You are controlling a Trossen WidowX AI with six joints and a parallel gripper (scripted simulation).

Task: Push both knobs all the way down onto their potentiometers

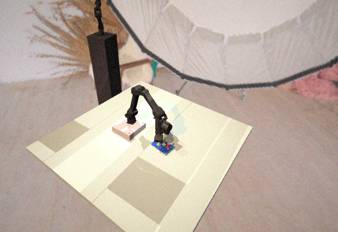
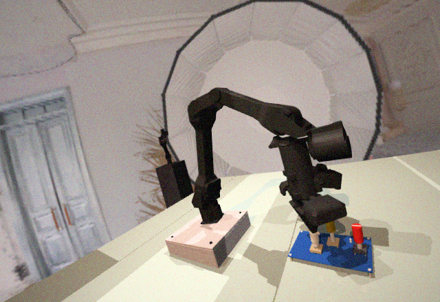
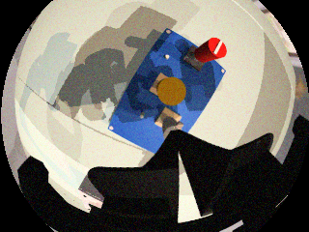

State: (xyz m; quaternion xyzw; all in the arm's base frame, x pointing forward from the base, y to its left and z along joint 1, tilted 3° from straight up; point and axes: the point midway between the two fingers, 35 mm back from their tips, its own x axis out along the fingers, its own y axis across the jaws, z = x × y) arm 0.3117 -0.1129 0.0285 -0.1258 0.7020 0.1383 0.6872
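Right now the beige knob is 1 cm below my gripper tip. Round my gripper tip: red knob: 8 cm ahead, 1 cm to the right.
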